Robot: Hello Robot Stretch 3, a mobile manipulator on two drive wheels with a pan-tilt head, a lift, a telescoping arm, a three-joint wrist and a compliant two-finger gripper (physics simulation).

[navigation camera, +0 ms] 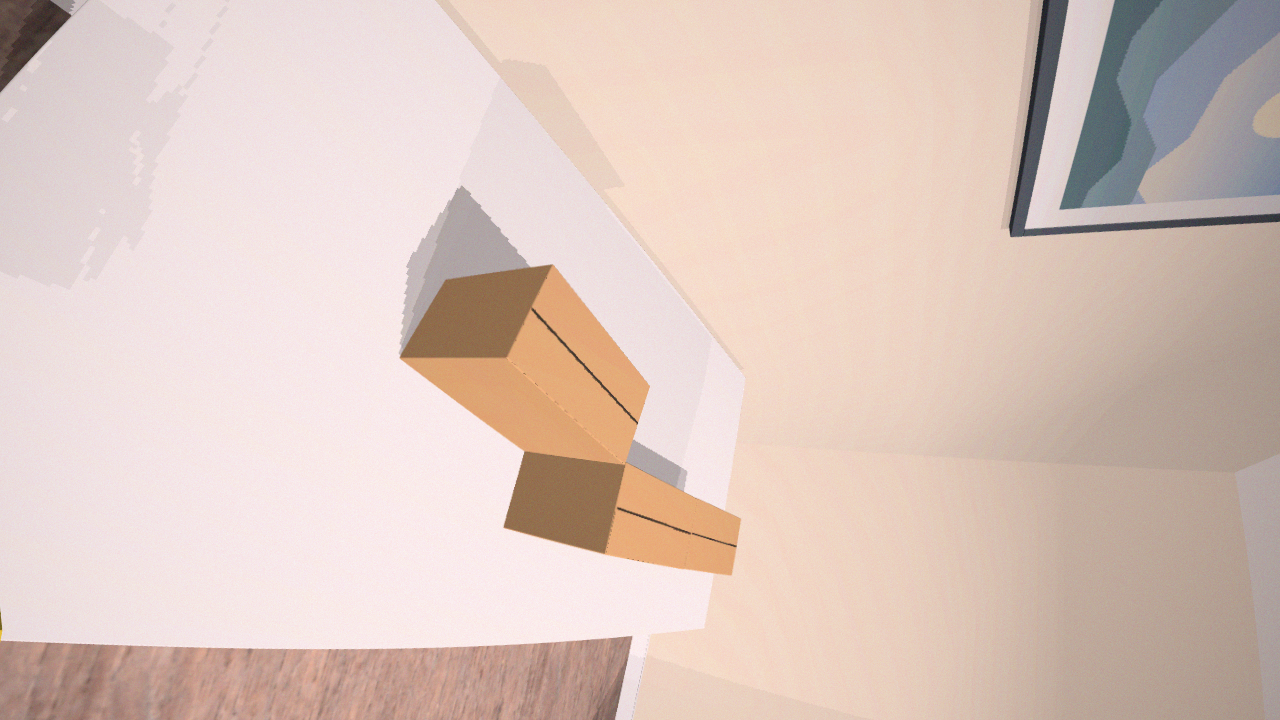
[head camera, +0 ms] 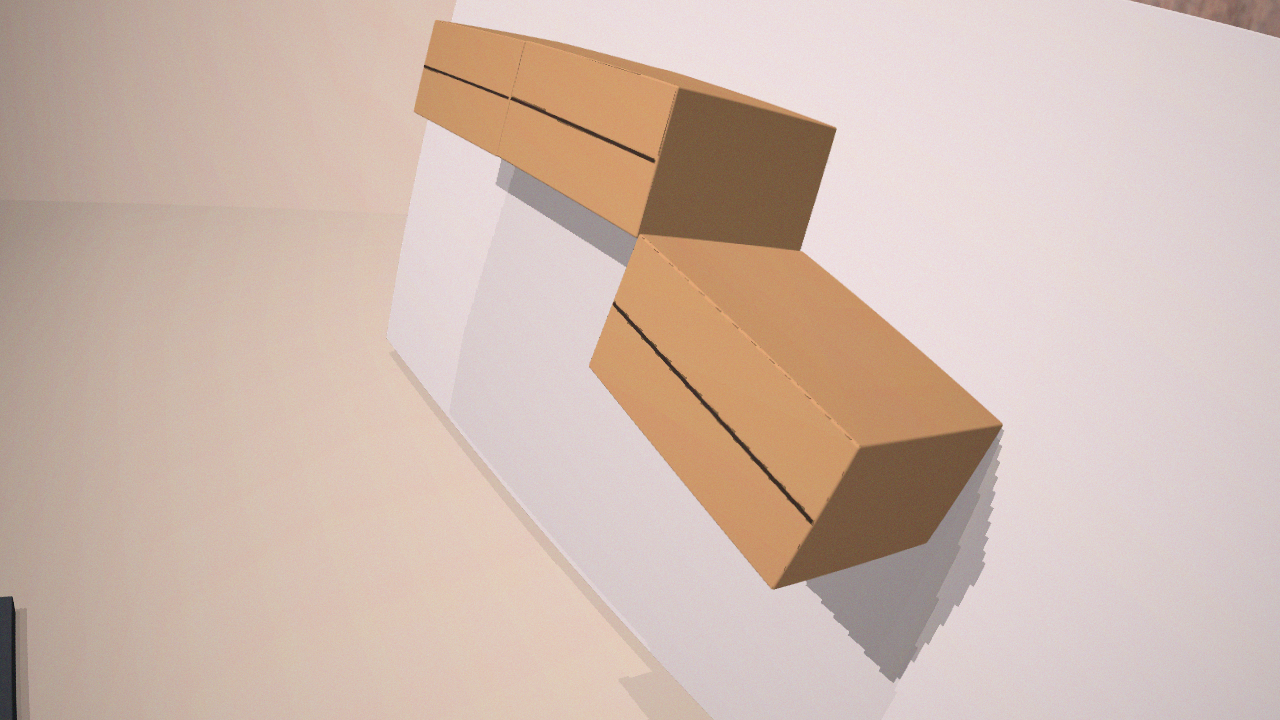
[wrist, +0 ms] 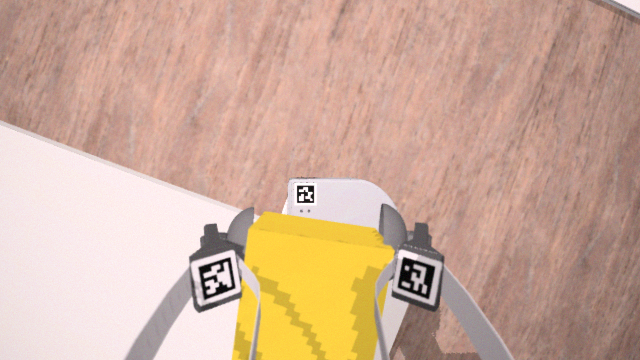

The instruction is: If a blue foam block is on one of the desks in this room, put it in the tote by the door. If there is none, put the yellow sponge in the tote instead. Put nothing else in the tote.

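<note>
My gripper (wrist: 316, 230) is shut on the yellow sponge (wrist: 315, 300), holding it between both fingertips in the wrist view. The sponge hides part of what lies beneath it. A thin yellow sliver (navigation camera: 0, 624) shows at the left edge of the navigation view. A white desk (head camera: 1074, 268) (navigation camera: 268, 447) (wrist: 100, 250) stands against the wall; its edge runs to the left of the gripper in the wrist view. A blue foam block, the tote and the door do not show in these views.
Orange-brown drawer boxes (head camera: 787, 358) (navigation camera: 572, 358) stand on the desk, cornering each other. A framed picture (navigation camera: 1208, 107) hangs on the wall (head camera: 223, 447) (navigation camera: 895, 313). A pale rounded part with a square marker (wrist: 345, 197) shows beyond the sponge, over wood floor (wrist: 350, 90).
</note>
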